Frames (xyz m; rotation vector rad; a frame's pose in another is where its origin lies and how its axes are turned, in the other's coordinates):
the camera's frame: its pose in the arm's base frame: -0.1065 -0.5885 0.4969 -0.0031 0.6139 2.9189
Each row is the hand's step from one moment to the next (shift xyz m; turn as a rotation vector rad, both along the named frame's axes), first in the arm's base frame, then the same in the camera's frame.
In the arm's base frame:
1: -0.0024 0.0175 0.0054 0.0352 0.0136 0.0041
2: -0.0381 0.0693 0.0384 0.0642 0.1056 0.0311
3: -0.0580 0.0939 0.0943 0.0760 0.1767 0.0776
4: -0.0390 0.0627 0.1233 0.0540 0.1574 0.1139
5: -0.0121 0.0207 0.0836 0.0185 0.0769 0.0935
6: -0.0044 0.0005 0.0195 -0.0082 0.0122 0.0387
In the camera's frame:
1: 0.0049 -0.0133 0.0119 -0.0328 -0.0161 0.0103
2: 0.0470 -0.0413 0.0618 -0.0482 -0.0929 0.0727
3: 0.0685 -0.0381 0.1222 -0.0505 -0.1403 0.1441
4: 0.0439 -0.0012 0.1368 -0.0330 -0.1050 0.1690
5: 0.0123 0.0166 0.0845 -0.0096 -0.0349 0.1170
6: 0.0037 0.0080 0.0179 0.0086 0.0057 0.0401

